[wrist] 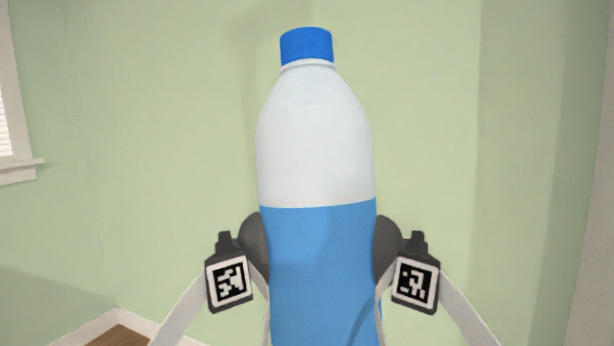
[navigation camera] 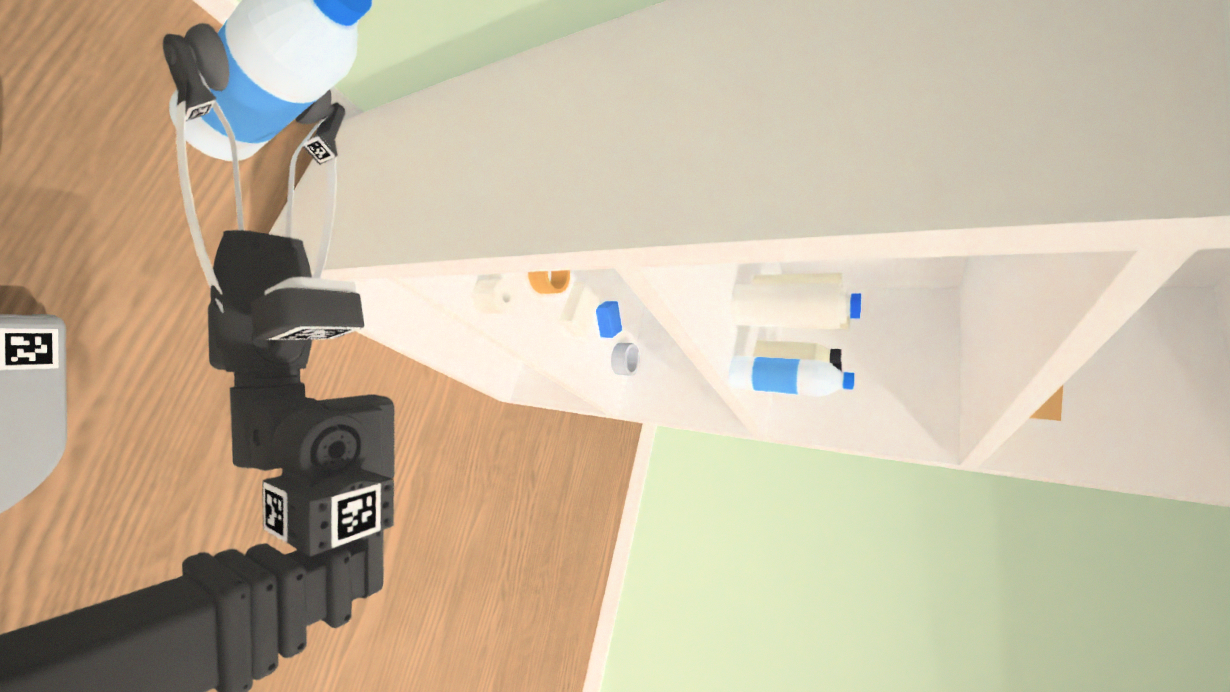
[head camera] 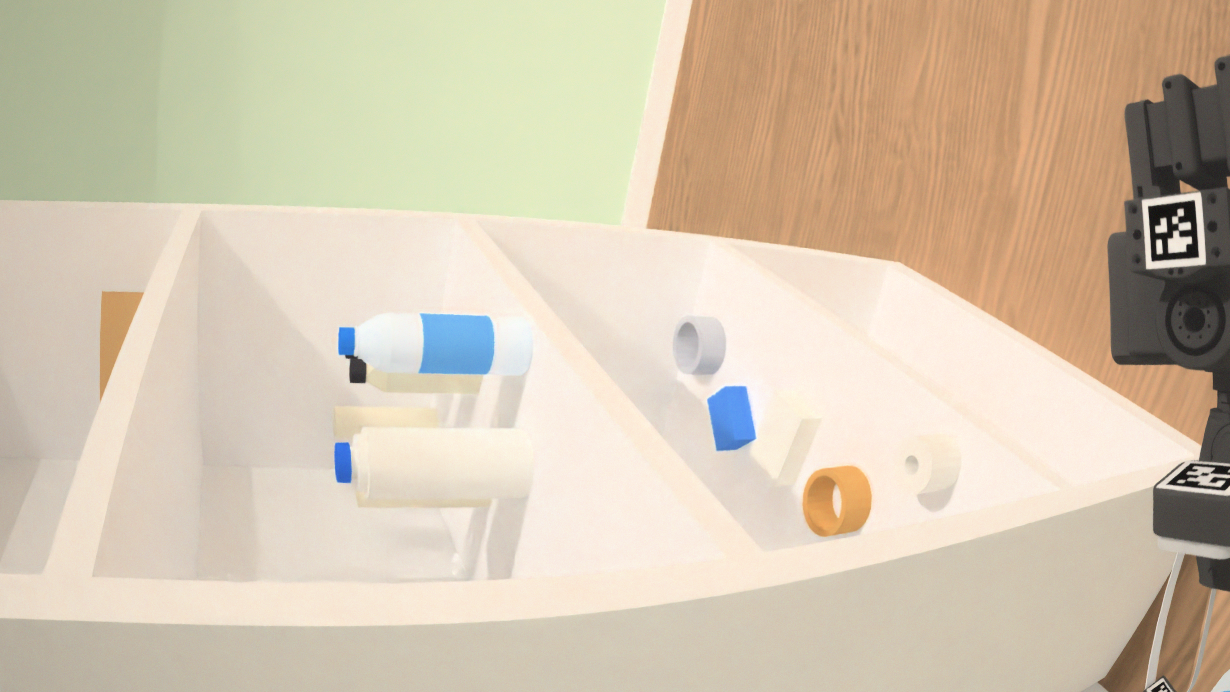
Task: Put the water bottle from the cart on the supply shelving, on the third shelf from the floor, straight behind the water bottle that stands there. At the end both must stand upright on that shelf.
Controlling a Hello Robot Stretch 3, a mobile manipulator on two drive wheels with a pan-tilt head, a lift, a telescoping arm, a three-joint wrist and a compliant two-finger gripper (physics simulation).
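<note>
My gripper (navigation camera: pixel 258 96) (wrist: pixel 319 237) is shut on the label of a water bottle (navigation camera: pixel 288 53) (wrist: pixel 315 145) with a blue cap. It holds the bottle upright, outside the supply shelving (head camera: pixel 774 602) (navigation camera: pixel 688 163), near the outer face of a side panel. The fingertips do not show in the head view. The other water bottle (head camera: pixel 455 344) (navigation camera: pixel 775 375) stands upright on the third shelf (head camera: pixel 593 490) (navigation camera: pixel 688 296), which shows sideways in the head and navigation views. A cream bottle with a black cap (head camera: pixel 425 380) (navigation camera: pixel 787 350) is partly hidden by it. The cart does not show.
A white bottle with a blue cap (head camera: pixel 451 464) (navigation camera: pixel 791 306) stands on the same shelf, with another cream container partly hidden. The shelf below holds an orange ring (head camera: pixel 836 500), a blue block (head camera: pixel 731 418) and a grey ring (head camera: pixel 699 345). My base (navigation camera: pixel 30 421) shows at the navigation view's left.
</note>
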